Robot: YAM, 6 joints.
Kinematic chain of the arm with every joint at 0, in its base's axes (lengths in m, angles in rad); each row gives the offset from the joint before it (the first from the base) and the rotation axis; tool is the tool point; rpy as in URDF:
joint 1: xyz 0 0 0.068 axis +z
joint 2: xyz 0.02 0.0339 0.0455 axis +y
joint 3: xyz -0.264 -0.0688 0 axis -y
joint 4: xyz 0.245 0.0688 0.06 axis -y
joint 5: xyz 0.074 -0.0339 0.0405 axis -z
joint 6: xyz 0.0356 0 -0.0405 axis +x
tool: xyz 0 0 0 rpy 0 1.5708 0
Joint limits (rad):
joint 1: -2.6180..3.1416
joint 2: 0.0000..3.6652
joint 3: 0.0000..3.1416
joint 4: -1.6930..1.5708
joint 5: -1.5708..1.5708
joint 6: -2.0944..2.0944
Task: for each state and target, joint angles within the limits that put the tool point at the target. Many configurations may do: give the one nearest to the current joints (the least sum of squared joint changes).
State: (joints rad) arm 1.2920 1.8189 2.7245 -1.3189 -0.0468 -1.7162
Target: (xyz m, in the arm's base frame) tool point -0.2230 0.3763 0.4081
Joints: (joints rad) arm 2.0969 2.1619 2.5936 -1.2737 -0.1094 -1.7162
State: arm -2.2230 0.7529 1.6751 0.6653 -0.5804 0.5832
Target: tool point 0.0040 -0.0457 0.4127
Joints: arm -2.0628 0.2989 0.6823 0.4606 -0.7830 0.5832
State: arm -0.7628 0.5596 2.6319 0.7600 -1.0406 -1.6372
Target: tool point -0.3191 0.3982 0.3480
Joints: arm -0.8303 0.4479 2.7434 1.1191 -1.1927 -1.6372
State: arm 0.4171 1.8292 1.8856 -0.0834 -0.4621 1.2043
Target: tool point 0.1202 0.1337 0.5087
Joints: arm 0.7311 1.0238 1.4871 -0.4003 -0.5723 1.2043
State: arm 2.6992 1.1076 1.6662 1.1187 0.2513 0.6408
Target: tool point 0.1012 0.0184 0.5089
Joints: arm 3.1416 0.4165 1.0476 1.3550 0.5431 0.6408
